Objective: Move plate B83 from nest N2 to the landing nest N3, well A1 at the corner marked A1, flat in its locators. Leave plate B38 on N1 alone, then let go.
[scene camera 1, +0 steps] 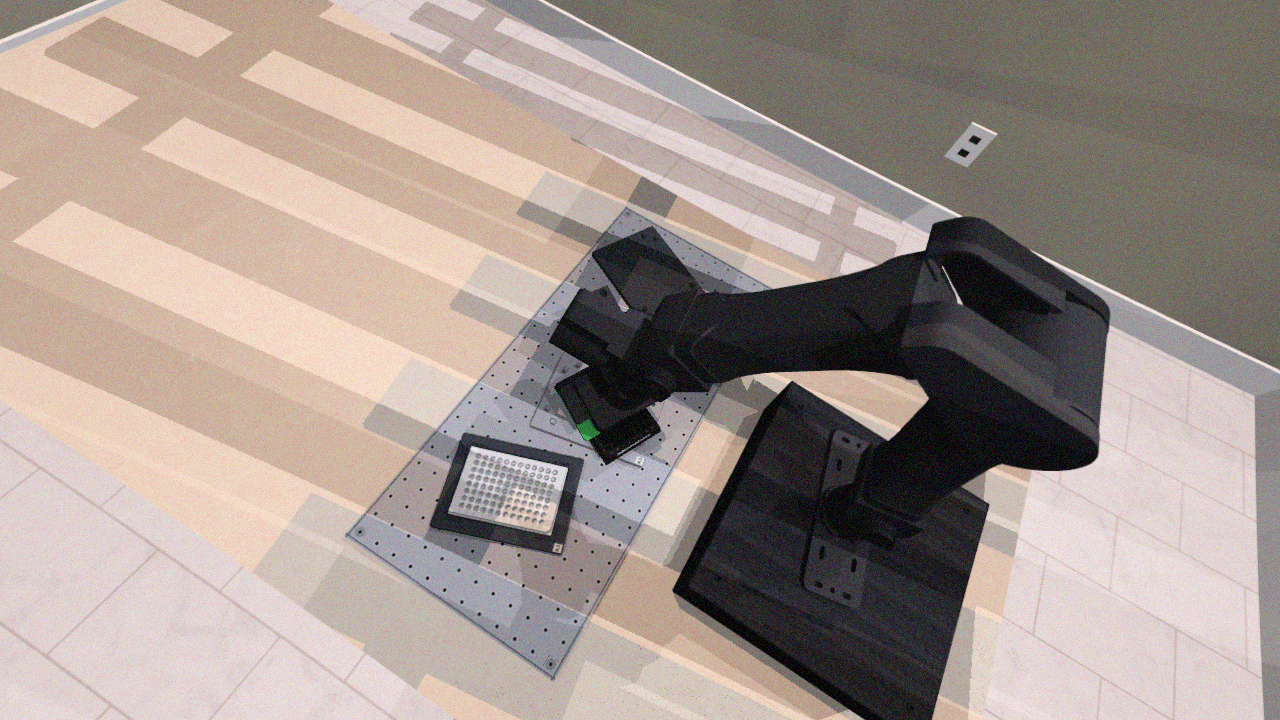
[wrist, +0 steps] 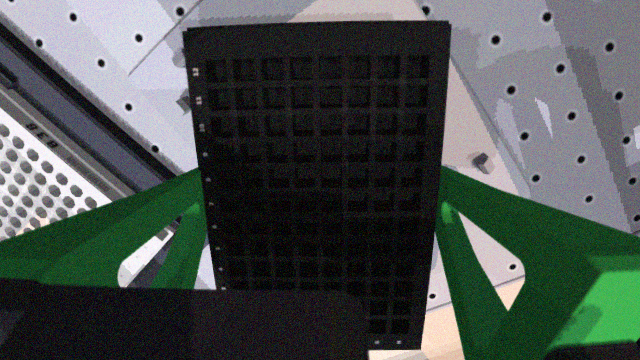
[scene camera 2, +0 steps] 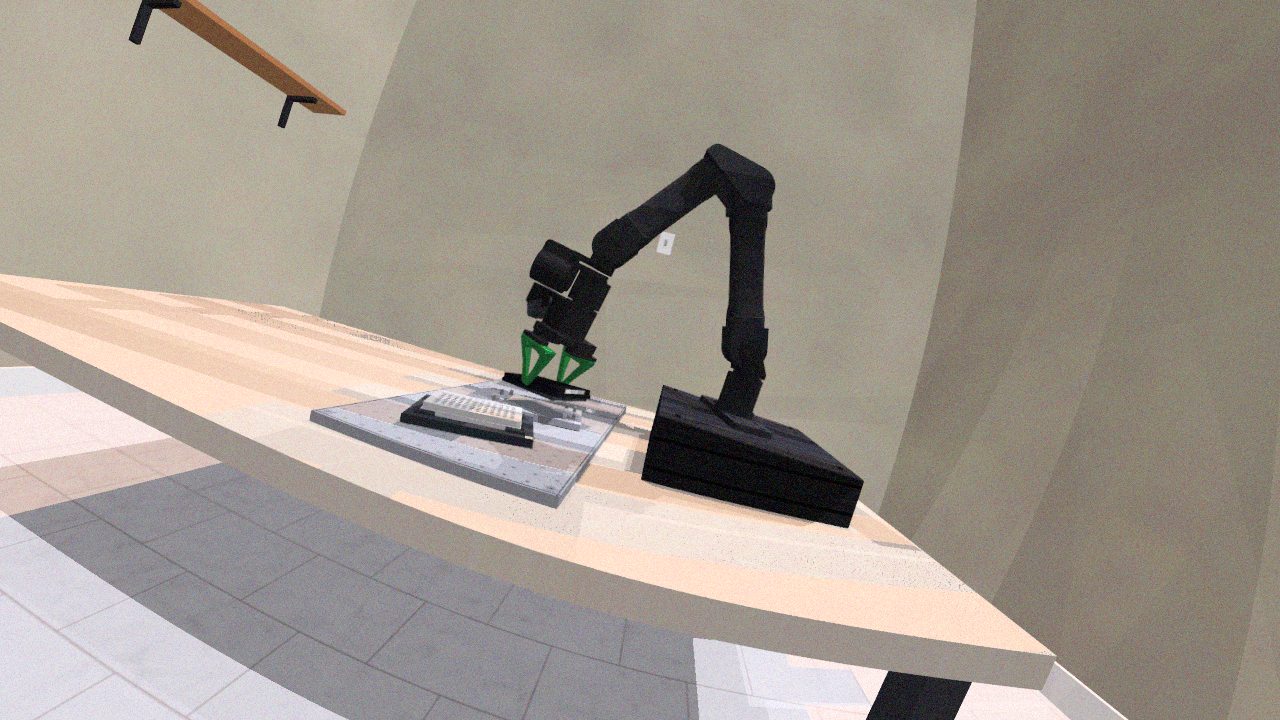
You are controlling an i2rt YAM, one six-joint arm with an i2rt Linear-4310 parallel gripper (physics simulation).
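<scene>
My gripper (scene camera 1: 608, 408) (scene camera 2: 547, 382) (wrist: 320, 180) is shut on the black plate B83 (scene camera 1: 631, 440) (wrist: 320, 125), with a green finger on each long side. The plate hangs above a see-through nest (scene camera 1: 543, 422) (wrist: 465, 135) in the middle of the perforated board. In the wrist view it is turned relative to that nest, whose locators stick out beyond its edges. The plate's A1 corner is hidden by the gripper body. The white plate B38 (scene camera 1: 508, 488) (scene camera 2: 474, 410) (wrist: 35, 185) sits in dark nest N1 (scene camera 1: 496, 535) (scene camera 2: 465, 433) (wrist: 85, 120).
Another dark nest (scene camera 1: 626, 250) lies at the far end of the perforated board (scene camera 1: 483, 582) (scene camera 2: 447, 461), partly hidden by the arm. The arm's black base block (scene camera 1: 733, 537) (scene camera 2: 733, 479) stands beside the board. A wall shelf (scene camera 2: 241, 53) is high at the back left.
</scene>
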